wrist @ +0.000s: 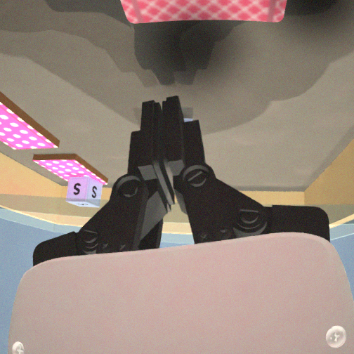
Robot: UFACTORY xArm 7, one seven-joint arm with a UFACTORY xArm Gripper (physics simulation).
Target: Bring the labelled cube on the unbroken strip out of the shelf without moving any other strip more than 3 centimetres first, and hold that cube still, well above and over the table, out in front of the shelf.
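Note:
My gripper (167,121) is shut, its two black fingers together at the middle of the wrist view, with no cube held between them. A small pale blue bit (188,120) shows beside the right finger; it looks like part of a cube mostly hidden behind the fingers. A pale cube marked S (84,191) sits at left, at the far end of a pink strip with white dots (70,166). Another pink dotted piece (22,131) lies nearer, with a gap between the two. A red and white checked strip (205,10) shows its end at the top edge.
The grey-brown surface (280,150) lies under the fingers, with dark shadows. Yellowish walls or edges stand at left and at right (332,175). A pale band crosses beyond the surface, with blue past it. The pale gripper body fills the bottom of the view.

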